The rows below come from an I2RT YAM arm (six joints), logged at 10 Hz.
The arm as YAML. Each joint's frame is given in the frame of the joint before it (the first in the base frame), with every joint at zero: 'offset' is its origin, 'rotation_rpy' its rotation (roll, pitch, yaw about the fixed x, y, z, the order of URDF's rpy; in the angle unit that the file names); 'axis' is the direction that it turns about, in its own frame. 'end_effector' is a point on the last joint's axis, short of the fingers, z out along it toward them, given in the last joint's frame.
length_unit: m
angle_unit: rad
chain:
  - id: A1
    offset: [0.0, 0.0, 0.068]
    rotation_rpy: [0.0, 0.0, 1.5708]
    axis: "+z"
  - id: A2
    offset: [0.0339, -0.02, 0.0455]
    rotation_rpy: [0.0, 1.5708, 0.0]
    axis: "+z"
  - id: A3
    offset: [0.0, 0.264, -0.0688]
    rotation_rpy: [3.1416, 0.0, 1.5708]
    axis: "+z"
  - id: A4
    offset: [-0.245, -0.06, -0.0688]
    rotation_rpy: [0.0, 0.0, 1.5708]
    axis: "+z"
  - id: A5
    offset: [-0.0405, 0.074, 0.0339]
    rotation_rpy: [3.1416, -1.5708, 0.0]
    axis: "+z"
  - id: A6
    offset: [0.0, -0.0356, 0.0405]
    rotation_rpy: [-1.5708, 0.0, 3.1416]
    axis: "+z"
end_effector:
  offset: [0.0, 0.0, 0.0]
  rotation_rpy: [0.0, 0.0, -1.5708]
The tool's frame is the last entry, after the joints.
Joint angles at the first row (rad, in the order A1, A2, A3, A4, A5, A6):
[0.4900, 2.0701, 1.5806, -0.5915, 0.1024, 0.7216]
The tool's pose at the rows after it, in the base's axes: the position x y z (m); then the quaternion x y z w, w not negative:
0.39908 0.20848 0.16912 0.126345 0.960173 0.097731 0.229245
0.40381 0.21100 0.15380 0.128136 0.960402 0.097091 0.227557
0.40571 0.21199 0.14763 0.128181 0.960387 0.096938 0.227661
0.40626 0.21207 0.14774 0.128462 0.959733 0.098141 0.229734
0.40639 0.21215 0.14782 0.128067 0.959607 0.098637 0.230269
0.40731 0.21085 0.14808 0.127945 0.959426 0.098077 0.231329
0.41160 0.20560 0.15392 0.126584 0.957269 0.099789 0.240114
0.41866 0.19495 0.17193 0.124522 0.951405 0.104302 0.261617
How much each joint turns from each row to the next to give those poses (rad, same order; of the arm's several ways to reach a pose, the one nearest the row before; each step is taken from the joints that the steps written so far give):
[-0.0004, 0.0469, 0.0000, 0.0508, 0.0019, 0.0034]
[0.0000, 0.0397, 0.0000, 0.0358, 0.0000, 0.0038]
[0.0000, 0.0160, 0.0000, 0.0160, 0.0004, 0.0000]
[-0.0004, 0.0004, 0.0000, 0.0054, 0.0004, 0.0000]
[0.0000, 0.0000, 0.0001, 0.0015, -0.0004, -0.0008]
[-0.0034, 0.0000, 0.0007, 0.0008, 0.0004, -0.0038]
[-0.0145, -0.0077, 0.0080, 0.0030, -0.0008, -0.0175]
[-0.0275, -0.0282, 0.0191, -0.0015, 0.0004, -0.0328]

